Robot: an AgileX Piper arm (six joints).
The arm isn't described. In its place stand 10 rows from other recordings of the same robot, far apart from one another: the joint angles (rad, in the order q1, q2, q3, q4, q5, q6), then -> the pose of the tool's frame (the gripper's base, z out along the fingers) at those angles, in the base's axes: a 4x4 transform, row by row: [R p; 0 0 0 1], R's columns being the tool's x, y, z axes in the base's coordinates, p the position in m.
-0.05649, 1.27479, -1.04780, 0.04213, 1.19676, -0.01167 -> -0.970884, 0.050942, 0.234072, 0.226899; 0.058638, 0.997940, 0.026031, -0.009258; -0.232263, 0.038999, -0.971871, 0.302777; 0, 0, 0, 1
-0.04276, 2.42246, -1.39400, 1.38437, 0.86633, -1.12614 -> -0.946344, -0.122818, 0.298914, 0.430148; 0.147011, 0.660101, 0.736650, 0.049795; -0.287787, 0.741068, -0.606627, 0.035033; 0, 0, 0, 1
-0.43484, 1.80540, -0.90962, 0.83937, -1.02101, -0.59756 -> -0.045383, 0.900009, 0.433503, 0.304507; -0.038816, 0.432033, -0.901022, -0.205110; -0.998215, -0.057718, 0.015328, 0.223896; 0, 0, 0, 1
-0.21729, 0.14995, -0.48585, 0.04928, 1.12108, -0.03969 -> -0.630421, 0.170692, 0.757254, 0.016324; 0.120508, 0.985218, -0.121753, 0.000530; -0.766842, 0.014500, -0.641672, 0.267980; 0, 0, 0, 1
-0.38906, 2.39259, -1.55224, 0.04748, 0.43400, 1.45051 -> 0.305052, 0.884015, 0.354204, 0.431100; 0.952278, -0.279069, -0.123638, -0.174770; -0.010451, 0.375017, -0.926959, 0.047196; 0, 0, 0, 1
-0.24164, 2.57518, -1.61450, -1.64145, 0.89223, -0.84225 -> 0.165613, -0.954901, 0.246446, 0.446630; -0.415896, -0.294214, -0.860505, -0.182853; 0.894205, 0.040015, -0.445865, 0.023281; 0, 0, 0, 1
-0.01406, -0.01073, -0.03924, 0.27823, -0.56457, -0.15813 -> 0.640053, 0.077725, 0.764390, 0.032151; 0.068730, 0.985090, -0.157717, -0.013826; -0.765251, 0.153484, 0.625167, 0.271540; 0, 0, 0, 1
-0.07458, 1.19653, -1.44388, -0.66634, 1.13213, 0.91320 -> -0.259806, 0.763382, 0.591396, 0.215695; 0.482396, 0.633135, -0.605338, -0.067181; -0.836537, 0.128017, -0.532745, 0.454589; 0, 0, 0, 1
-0.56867, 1.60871, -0.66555, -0.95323, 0.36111, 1.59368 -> -0.185173, 0.955073, 0.231403, 0.215080; 0.826081, 0.278823, -0.489743, -0.168565; -0.532260, 0.100471, -0.840598, 0.152285; 0, 0, 0, 1
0.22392, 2.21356, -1.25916, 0.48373, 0.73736, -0.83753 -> -0.771981, -0.634051, -0.044994, 0.365614; -0.614073, 0.725626, 0.310453, 0.112448; -0.164194, 0.267293, -0.949523, 0.062514; 0, 0, 0, 1
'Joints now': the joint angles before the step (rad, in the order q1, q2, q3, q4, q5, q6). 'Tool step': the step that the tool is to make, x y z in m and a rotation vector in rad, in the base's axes. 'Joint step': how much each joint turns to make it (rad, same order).
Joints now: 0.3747, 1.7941, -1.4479, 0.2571, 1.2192, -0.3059
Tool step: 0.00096, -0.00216, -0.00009, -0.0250, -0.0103, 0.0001
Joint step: 0.0001, 0.0000, -0.0018, -0.0287, -0.0003, 0.0075
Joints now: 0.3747, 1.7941, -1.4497, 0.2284, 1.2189, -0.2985
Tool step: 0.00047, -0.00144, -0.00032, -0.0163, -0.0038, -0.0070
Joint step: 0.0001, 0.0000, 0.0000, -0.0184, 0.0000, 0.0120
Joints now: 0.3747, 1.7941, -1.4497, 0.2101, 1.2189, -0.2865
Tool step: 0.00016, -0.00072, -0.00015, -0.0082, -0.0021, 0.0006
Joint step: 0.0000, 0.0000, 0.0000, -0.0089, 0.0007, 0.0019
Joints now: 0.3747, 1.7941, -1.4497, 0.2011, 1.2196, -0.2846
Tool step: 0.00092, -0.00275, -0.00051, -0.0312, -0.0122, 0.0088
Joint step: 0.0000, 0.0000, 0.0000, -0.0347, 0.0001, 0.0001
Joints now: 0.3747, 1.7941, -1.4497, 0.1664, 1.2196, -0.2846
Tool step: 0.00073, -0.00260, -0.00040, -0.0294, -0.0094, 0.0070
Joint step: 0.0000, 0.0000, 0.0000, -0.0321, 0.0019, 0.0015
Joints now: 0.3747, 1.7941, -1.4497, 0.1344, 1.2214, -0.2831
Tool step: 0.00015, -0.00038, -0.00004, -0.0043, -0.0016, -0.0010
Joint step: 0.0000, 0.0000, 0.0000, -0.0050, -0.0002, 0.0023
